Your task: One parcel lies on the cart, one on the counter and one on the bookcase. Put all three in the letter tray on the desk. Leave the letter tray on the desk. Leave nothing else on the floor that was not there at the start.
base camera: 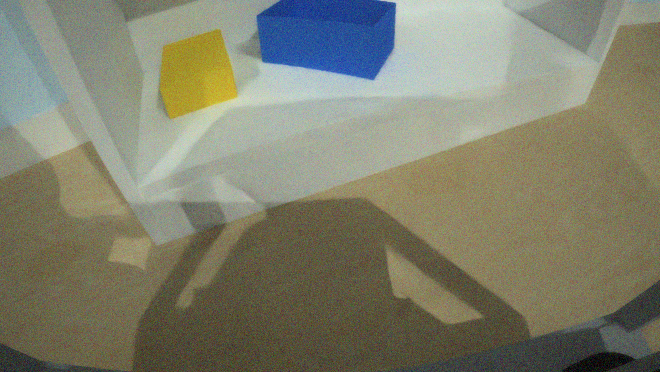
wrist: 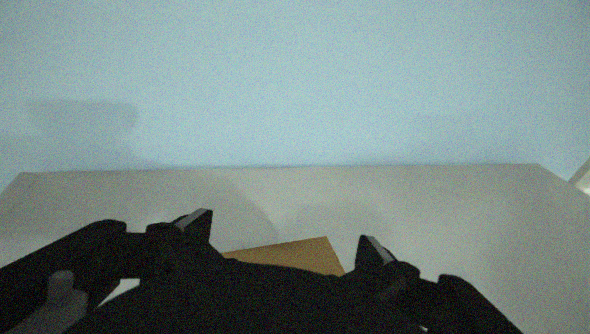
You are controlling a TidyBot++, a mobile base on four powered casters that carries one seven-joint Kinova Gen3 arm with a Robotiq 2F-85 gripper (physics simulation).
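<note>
A brown parcel lies on a pale top surface in the wrist view, low in the middle; its lower part is hidden behind the gripper's body. My gripper is open and empty, with its fingertips to the left and right of the visible part of the parcel. How far the gripper is above the surface I cannot tell. The letter tray, the desk, the cart and the counter cannot be made out in these views.
In the base camera view, a white shelf unit stands close in front of the base on the wooden floor. A yellow block and a blue box stand on its bottom shelf. A pale blue wall rises behind the top surface.
</note>
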